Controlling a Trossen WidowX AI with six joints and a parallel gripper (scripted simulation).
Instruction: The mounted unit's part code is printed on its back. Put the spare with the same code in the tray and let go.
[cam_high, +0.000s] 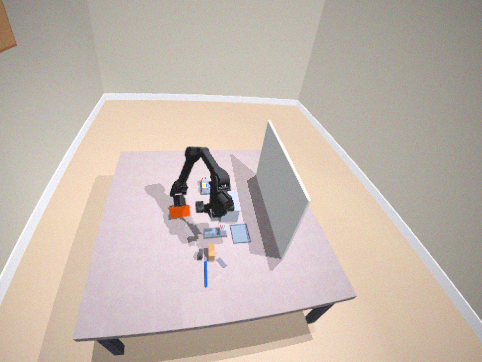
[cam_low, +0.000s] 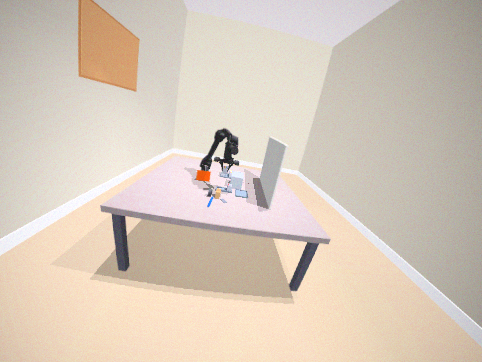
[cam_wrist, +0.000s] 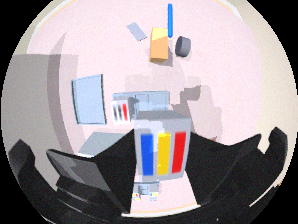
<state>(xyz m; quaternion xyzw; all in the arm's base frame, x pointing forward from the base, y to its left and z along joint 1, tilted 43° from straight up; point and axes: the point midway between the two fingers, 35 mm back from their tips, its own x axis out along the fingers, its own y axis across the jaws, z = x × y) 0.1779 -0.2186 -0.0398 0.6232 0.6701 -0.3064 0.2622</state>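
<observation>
Now: gripper tip 160 mm short of the grey-blue tray, 10 mm to the left of it and 150 mm above it. The rest, counted from my gripper tip: tan block (20 mm behind, 120 mm to the right, 130 mm below); then blue stick (70 mm behind, 230 mm to the right, 150 mm below); then mounted unit (120 mm ahead, 170 mm to the left, 100 mm below).
</observation>
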